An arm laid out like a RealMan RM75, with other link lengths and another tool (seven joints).
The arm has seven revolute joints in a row. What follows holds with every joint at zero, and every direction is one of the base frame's.
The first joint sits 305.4 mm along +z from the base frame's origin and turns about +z.
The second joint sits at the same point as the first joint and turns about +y.
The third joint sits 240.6 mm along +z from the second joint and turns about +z.
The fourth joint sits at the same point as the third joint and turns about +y.
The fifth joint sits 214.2 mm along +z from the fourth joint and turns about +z.
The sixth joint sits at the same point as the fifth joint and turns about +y.
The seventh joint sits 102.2 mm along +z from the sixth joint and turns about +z.
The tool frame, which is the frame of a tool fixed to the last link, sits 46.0 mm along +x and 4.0 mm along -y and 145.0 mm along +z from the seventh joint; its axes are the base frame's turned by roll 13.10, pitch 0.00 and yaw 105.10 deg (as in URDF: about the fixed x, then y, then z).
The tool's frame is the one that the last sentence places.
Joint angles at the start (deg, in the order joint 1, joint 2, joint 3, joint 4, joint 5, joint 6, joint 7):
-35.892 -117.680 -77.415 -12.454 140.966 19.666 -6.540
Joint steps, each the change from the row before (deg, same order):
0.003 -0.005 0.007 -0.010 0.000 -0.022 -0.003
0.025 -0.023 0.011 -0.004 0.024 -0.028 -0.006
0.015 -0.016 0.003 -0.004 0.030 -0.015 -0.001
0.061 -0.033 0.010 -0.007 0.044 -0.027 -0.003
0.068 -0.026 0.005 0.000 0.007 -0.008 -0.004
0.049 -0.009 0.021 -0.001 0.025 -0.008 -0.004
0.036 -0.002 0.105 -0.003 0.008 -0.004 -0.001
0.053 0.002 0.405 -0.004 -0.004 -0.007 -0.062
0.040 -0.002 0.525 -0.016 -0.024 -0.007 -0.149
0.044 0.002 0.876 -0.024 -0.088 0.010 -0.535
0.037 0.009 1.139 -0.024 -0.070 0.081 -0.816
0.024 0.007 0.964 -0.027 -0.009 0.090 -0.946
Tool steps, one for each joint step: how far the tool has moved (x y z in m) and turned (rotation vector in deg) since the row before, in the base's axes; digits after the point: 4 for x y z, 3 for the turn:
0.0000 0.0000 -0.0001 -0.020 -0.008 0.008
-0.0001 -0.0002 -0.0004 -0.051 -0.005 0.027
0.0000 -0.0001 -0.0003 -0.037 0.005 0.006
-0.0004 -0.0005 -0.0005 -0.067 0.001 0.049
-0.0005 -0.0005 -0.0003 -0.027 -0.018 0.069
-0.0003 -0.0003 -0.0002 -0.038 0.016 0.033
-0.0001 -0.0003 -0.0004 -0.083 0.055 -0.016
0.0002 -0.0005 -0.0012 -0.269 0.151 -0.113
0.0005 -0.0004 -0.0015 -0.311 0.115 -0.154
0.0008 -0.0006 -0.0022 -0.371 -0.084 -0.176
0.0013 -0.0006 -0.0027 -0.419 -0.176 -0.272
0.0012 -0.0004 -0.0022 -0.280 -0.344 -0.194

